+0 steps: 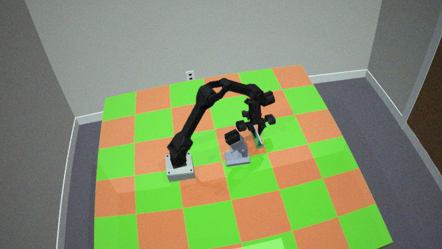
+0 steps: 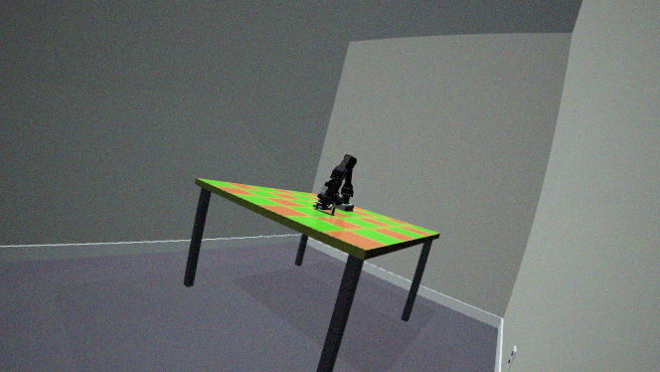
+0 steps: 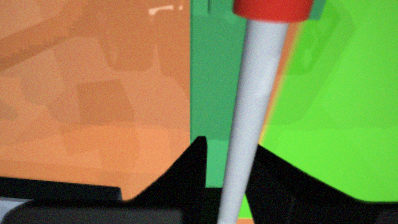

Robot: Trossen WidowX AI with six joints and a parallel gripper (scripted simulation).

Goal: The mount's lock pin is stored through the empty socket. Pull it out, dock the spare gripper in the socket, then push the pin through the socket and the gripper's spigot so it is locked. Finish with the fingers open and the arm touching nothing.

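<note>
The dark green strip lies 1 cm to the left of my gripper tip and 1 cm above it. From my gripper tip the other things lie so: grey mount: 12 cm behind, 7 cm to the right, 4 cm above; spare gripper: 14 cm behind, 7 cm to the right, 11 cm above.
</note>
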